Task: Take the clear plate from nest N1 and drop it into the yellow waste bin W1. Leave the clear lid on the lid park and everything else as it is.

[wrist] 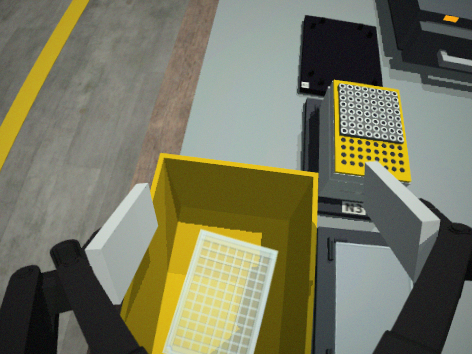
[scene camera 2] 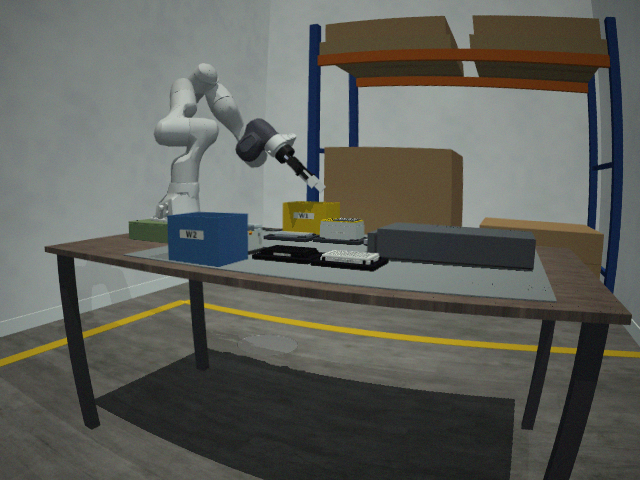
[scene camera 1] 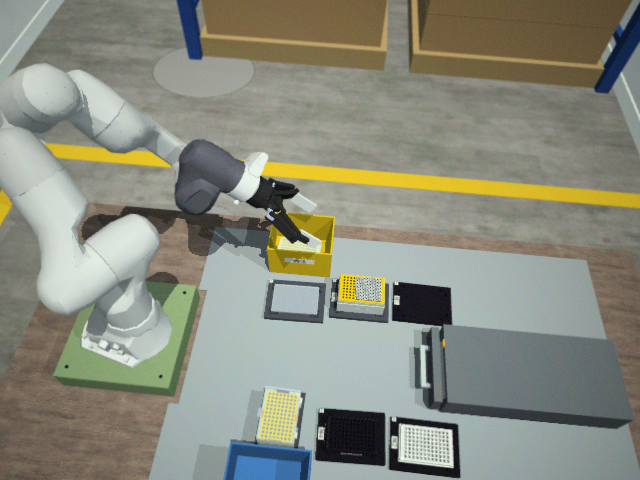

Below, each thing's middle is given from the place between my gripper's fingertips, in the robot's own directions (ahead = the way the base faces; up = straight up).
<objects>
Right now my hand is 160 mm above the clear plate [wrist: 224, 294], 50 mm past it and 10 mm to the right of it. The rest, counted from my hand: clear lid [scene camera 1: 295, 299]: 160 mm below, 140 mm to the right, 30 mm behind; lid park [scene camera 1: 321, 299]: 170 mm below, 140 mm to the right, 30 mm behind; yellow-topped tip box [scene camera 1: 359, 294]: 150 mm ahead, 130 mm below, 110 mm to the right.
</objects>
